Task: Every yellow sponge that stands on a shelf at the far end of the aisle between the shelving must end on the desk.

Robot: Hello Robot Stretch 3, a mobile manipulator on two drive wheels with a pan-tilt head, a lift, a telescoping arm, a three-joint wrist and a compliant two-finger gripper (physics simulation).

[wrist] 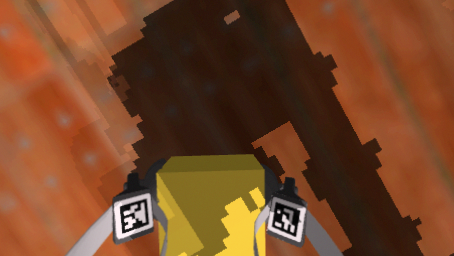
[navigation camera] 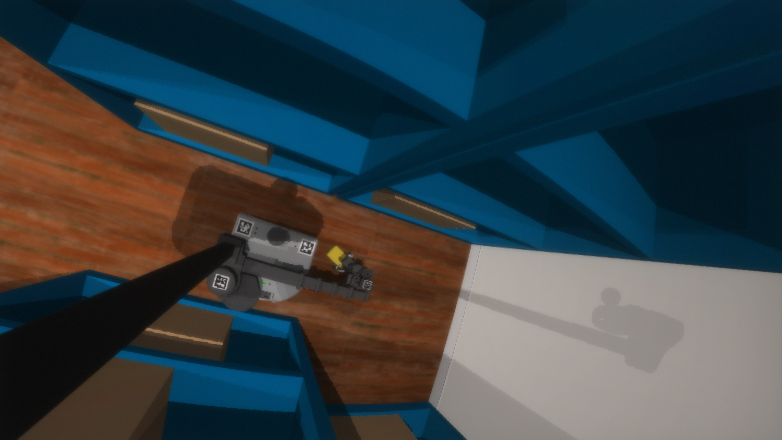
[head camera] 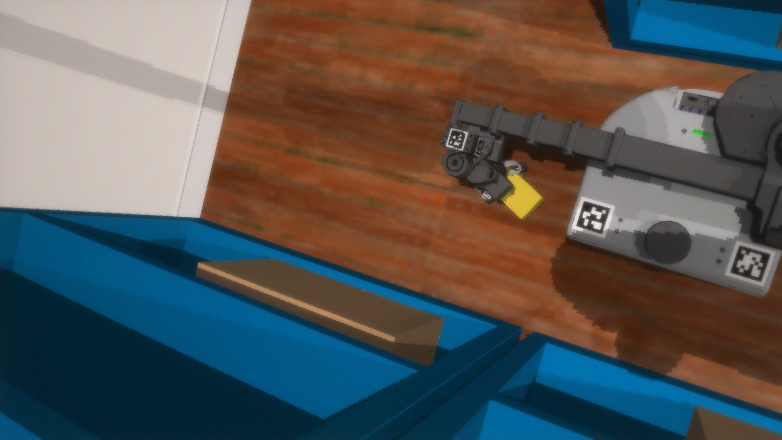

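Pixels of known places: gripper, fingertip midpoint: (wrist: 213, 180); robot's base at its link origin: (navigation camera: 276, 235) (head camera: 665, 240).
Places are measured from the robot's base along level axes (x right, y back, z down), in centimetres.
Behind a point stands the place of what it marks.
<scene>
A yellow sponge (head camera: 523, 197) @(z -4.9, x 28.4, y 0.2 cm) (navigation camera: 335, 255) @(z -4.9, x 28.7, y 0.4 cm) (wrist: 210, 200) @(z -4.9, x 33.5, y 2.2 cm) is low over or on the wooden floor, beside the robot's base; whether it touches the floor cannot be told. My gripper (head camera: 505, 184) @(z -0.9, x 33.4, y 2.2 cm) (navigation camera: 345, 262) @(z -0.9, x 33.4, y 2.2 cm) (wrist: 213, 180) @(z -0.9, x 33.4, y 2.2 cm) points down at it and is shut on the sponge, with one finger against each side in the wrist view. The inner faces of the fingertips are partly hidden. The desk does not show in these views, and no sponge on a shelf can be made out.
Blue shelving (head camera: 218, 328) (navigation camera: 306, 125) with brown boxes (head camera: 328, 300) (navigation camera: 207, 131) runs along one side of the aisle. More blue shelving (head camera: 705, 27) @(z -7.6, x 4.9, y 39.5 cm) (navigation camera: 240, 394) @(z -53.4, x 1.2, y 42.8 cm) stands on the other side. A pale wall (head camera: 98, 125) @(z -36.9, x 114.5, y -10.6 cm) (navigation camera: 546, 306) @(z -58.9, x 114.8, y -4.2 cm) closes the end. The robot's base (head camera: 656, 218) @(z -16.0, x 2.9, y 3.0 cm) (navigation camera: 273, 246) @(z -15.9, x 0.0, y 3.8 cm) is close to the sponge.
</scene>
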